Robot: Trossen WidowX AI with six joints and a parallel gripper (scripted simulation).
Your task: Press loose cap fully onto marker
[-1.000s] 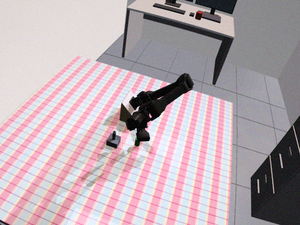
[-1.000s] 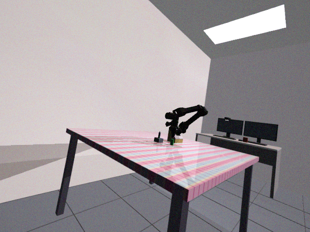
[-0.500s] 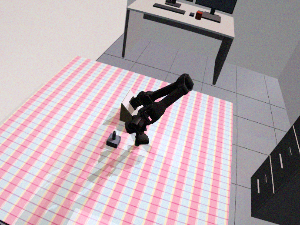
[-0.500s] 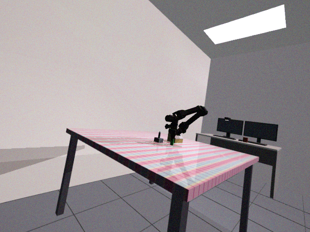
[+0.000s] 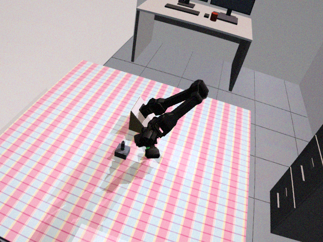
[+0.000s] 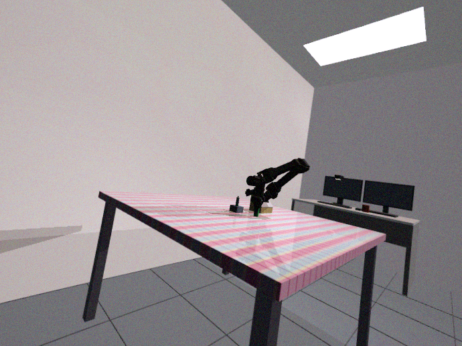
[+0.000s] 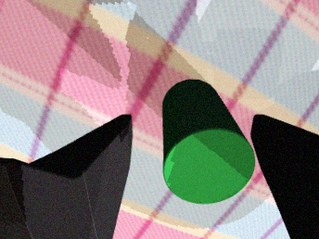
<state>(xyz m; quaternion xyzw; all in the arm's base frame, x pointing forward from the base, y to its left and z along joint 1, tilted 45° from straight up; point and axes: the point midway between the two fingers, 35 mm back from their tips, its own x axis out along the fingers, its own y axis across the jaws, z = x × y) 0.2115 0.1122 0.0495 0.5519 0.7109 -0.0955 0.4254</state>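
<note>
Right now my gripper tip is right at the green cap.
</note>
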